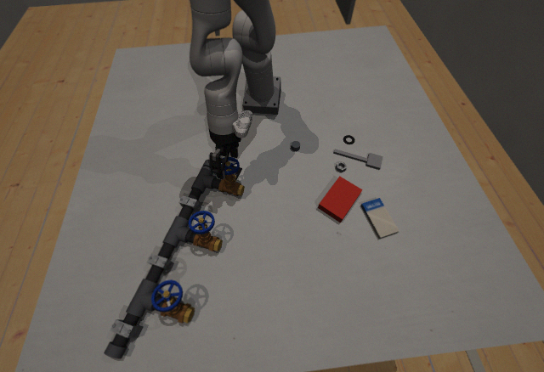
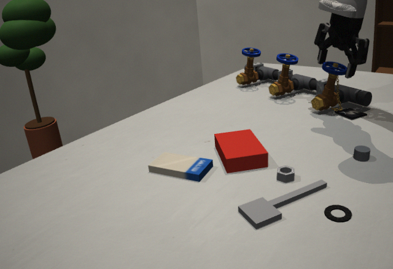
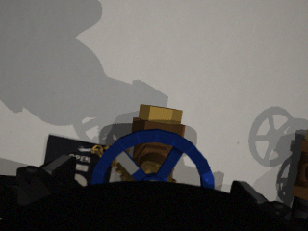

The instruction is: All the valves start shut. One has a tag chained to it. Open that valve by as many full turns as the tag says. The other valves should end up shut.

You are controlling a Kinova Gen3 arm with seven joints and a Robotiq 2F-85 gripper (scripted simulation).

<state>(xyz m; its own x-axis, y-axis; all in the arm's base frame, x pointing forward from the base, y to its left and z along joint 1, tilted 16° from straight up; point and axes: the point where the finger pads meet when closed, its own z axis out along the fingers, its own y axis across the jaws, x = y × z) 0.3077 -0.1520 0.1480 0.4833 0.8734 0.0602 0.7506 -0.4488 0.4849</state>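
Now: hand 40 mm past the black tag and 120 mm above it. Round my hand: red block (130 mm ahead, 310 mm to the left, 110 mm below); then small grey cylinder (100 mm behind, 230 mm to the left, 110 mm below); then grey paddle-shaped tool (440 mm to the left, 120 mm below).
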